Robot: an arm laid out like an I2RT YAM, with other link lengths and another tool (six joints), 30 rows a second.
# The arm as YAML. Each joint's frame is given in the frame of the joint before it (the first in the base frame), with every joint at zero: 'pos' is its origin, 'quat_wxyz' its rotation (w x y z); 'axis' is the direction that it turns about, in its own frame. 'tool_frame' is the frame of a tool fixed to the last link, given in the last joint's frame.
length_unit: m
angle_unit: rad
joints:
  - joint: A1
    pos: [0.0, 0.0, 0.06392]
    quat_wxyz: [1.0, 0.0, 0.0, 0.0]
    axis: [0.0, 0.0, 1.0]
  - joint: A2
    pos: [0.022, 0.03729, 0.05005]
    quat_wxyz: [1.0, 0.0, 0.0, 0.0]
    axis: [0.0, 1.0, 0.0]
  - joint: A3
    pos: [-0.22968, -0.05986, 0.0]
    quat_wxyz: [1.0, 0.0, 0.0, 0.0]
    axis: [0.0, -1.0, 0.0]
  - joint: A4
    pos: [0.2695, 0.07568, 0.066]
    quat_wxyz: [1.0, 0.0, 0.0, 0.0]
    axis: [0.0, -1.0, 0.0]
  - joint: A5
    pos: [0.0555, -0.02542, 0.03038]
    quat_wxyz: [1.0, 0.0, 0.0, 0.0]
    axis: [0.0, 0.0, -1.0]
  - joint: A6
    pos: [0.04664, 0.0, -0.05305]
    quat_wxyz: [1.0, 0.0, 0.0, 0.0]
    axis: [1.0, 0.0, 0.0]
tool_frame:
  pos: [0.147, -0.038, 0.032]
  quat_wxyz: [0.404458, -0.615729, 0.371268, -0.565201]
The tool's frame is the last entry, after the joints.
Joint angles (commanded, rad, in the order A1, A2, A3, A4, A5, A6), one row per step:
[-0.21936 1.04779 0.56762 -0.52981 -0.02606 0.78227]
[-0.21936 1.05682 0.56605 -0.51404 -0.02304 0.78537]
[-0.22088 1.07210 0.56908 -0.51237 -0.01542 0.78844]
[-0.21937 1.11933 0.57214 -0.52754 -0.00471 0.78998]
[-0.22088 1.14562 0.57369 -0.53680 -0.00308 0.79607]
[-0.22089 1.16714 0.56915 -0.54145 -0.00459 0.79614]
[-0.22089 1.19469 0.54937 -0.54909 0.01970 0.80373]
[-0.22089 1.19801 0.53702 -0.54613 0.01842 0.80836]
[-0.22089 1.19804 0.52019 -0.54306 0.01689 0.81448]
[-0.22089 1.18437 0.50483 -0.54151 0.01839 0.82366]
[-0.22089 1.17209 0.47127 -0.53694 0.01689 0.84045]
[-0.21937 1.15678 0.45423 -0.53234 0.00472 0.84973]
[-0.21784 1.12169 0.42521 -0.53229 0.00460 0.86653]
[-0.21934 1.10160 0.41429 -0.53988 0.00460 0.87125]
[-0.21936 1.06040 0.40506 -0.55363 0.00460 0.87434]
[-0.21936 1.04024 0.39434 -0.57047 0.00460 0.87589]
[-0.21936 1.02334 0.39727 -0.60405 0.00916 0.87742]
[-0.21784 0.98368 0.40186 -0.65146 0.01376 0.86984]
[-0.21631 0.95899 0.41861 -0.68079 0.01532 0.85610]
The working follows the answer.
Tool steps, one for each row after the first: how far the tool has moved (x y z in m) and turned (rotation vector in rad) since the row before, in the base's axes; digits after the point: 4 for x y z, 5 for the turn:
[0.0019 -0.0010 -0.0012 -0.00199 -0.00478 -0.00423]
[-0.0009 -0.0017 -0.0025 -0.00238 0.01143 -0.00817]
[-0.0079 0.0001 -0.0124 0.00467 0.05978 -0.00520]
[-0.0050 0.0004 -0.0071 0.00876 0.03291 -0.00767]
[-0.0050 0.0014 -0.0074 0.00809 0.02966 0.00058]
[-0.0137 -0.0017 -0.0128 -0.00685 0.05782 -0.01653]
[-0.0041 0.0012 -0.0047 0.00556 0.01169 -0.00385]
[-0.0053 0.0015 -0.0053 0.00648 0.01257 -0.00520]
[-0.0036 0.0006 -0.0017 0.00169 -0.00040 -0.00914]
[-0.0097 0.0026 -0.0077 0.01046 0.01447 -0.01532]
[-0.0023 0.0033 -0.0024 0.01354 -0.00607 -0.00325]
[-0.0056 0.0018 -0.0018 0.00422 -0.00729 -0.01427]
[-0.0029 0.0003 0.0003 0.00120 -0.00191 -0.00595]
[-0.0003 0.0001 0.0046 -0.00293 -0.01803 -0.00292]
[-0.0047 0.0011 -0.0004 0.00214 0.00710 -0.00145]
[-0.0048 0.0002 0.0025 -0.00069 0.01423 -0.00299]
[-0.0038 0.0002 0.0068 -0.00599 0.00466 0.00714]
[0.0025 -0.0006 0.0087 -0.00852 -0.01032 0.01394]

Tool pose at each row, in the base's axes (x y z in m, rotation vector in rad; rounded; the steps above come from the unrounded poses):
[0.2768 -0.0789 0.0207 -1.25299 2.27258 -0.40994]
[0.2786 -0.0799 0.0195 -1.24710 2.27173 -0.41638]
[0.2777 -0.0816 0.0170 -1.24482 2.28727 -0.41606]
[0.2698 -0.0815 0.0046 -1.26526 2.34053 -0.37993]
[0.2648 -0.0812 -0.0026 -1.26799 2.37256 -0.35352]
[0.2598 -0.0797 -0.0100 -1.27875 2.39589 -0.32679]
[0.2461 -0.0814 -0.0228 -1.28876 2.45677 -0.30708]
[0.2420 -0.0802 -0.0274 -1.28725 2.46837 -0.29431]
[0.2366 -0.0787 -0.0327 -1.28409 2.48146 -0.28013]
[0.2331 -0.0781 -0.0344 -1.27221 2.48730 -0.28043]
[0.2234 -0.0755 -0.0420 -1.25592 2.50833 -0.26250]
[0.2212 -0.0722 -0.0444 -1.24411 2.50307 -0.24932]
[0.2156 -0.0704 -0.0462 -1.22194 2.50584 -0.25147]
[0.2127 -0.0701 -0.0460 -1.21340 2.50799 -0.25245]
[0.2124 -0.0700 -0.0414 -1.20337 2.49505 -0.26670]
[0.2077 -0.0690 -0.0418 -1.20376 2.50173 -0.26052]
[0.2029 -0.0688 -0.0393 -1.20635 2.51597 -0.25446]
[0.1990 -0.0686 -0.0325 -1.21937 2.51617 -0.25790]
[0.2015 -0.0692 -0.0238 -1.23525 2.49938 -0.27110]

